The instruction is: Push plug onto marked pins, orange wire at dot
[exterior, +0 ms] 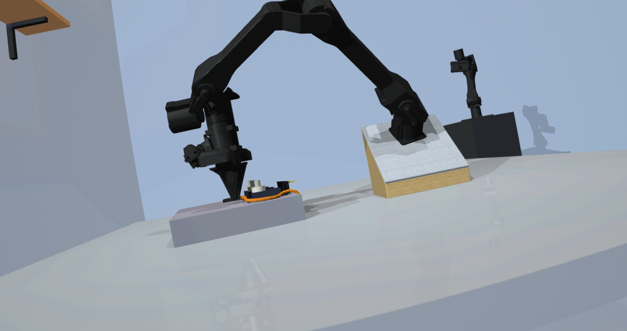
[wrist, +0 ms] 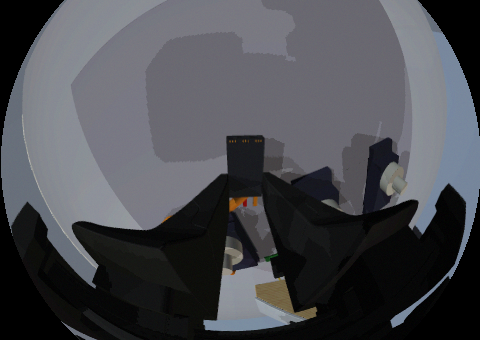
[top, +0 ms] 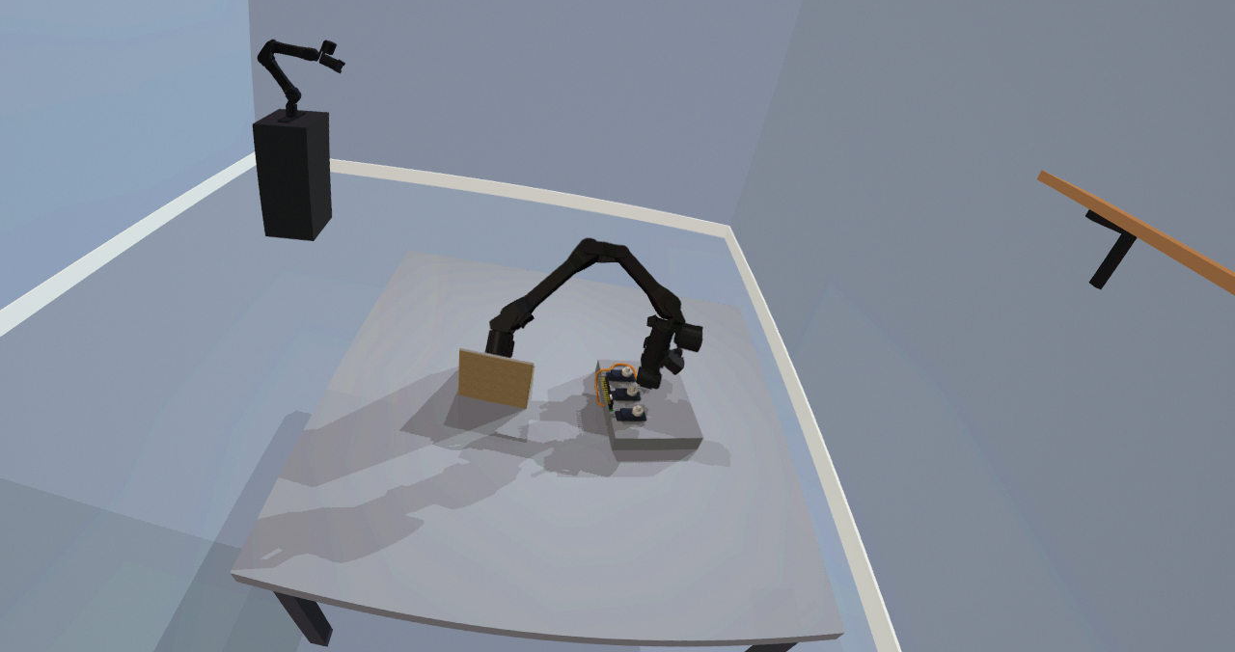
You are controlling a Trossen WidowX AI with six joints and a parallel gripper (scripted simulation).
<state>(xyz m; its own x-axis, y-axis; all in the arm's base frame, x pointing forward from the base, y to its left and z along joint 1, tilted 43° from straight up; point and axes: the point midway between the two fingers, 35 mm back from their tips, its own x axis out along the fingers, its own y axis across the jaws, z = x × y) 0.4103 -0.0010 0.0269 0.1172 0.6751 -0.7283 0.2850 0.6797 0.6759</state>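
My gripper tip is now 11 cm past the white band, 8 cm to the left of it and 1 cm below it. Also, from my gripper tip: grey holder: 5 cm ahead, 4 cm to the right, 3 cm below; then red dot: 11 cm behind, 8 cm to the right, 1 cm above.
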